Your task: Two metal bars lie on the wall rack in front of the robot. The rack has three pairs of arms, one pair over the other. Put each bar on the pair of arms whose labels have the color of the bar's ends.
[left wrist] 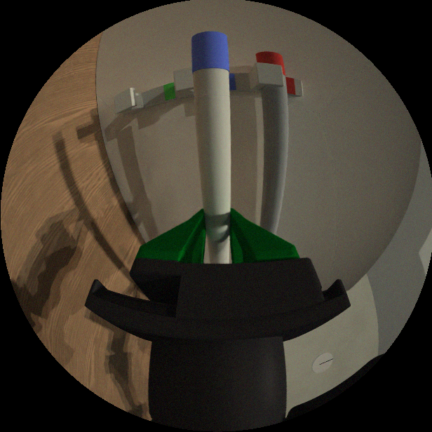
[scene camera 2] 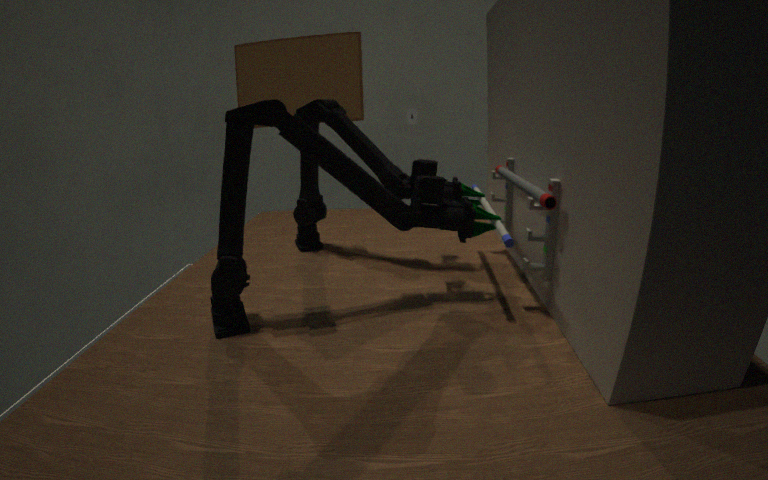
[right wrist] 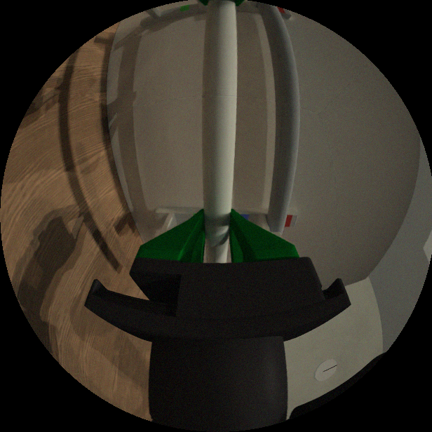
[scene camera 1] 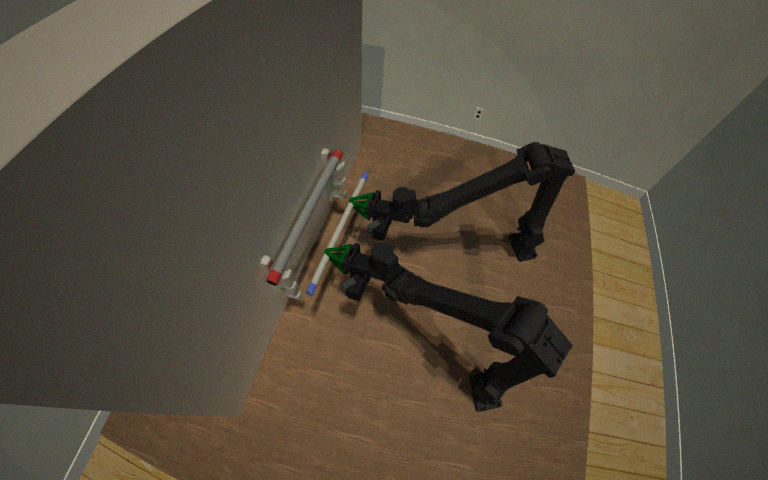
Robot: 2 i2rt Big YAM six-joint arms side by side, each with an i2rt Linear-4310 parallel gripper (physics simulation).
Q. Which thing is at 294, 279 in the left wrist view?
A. My left gripper.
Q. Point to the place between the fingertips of my right gripper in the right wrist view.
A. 216, 215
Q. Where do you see a red-ended grey bar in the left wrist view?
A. At 274, 99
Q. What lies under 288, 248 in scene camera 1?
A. A red-ended grey bar.
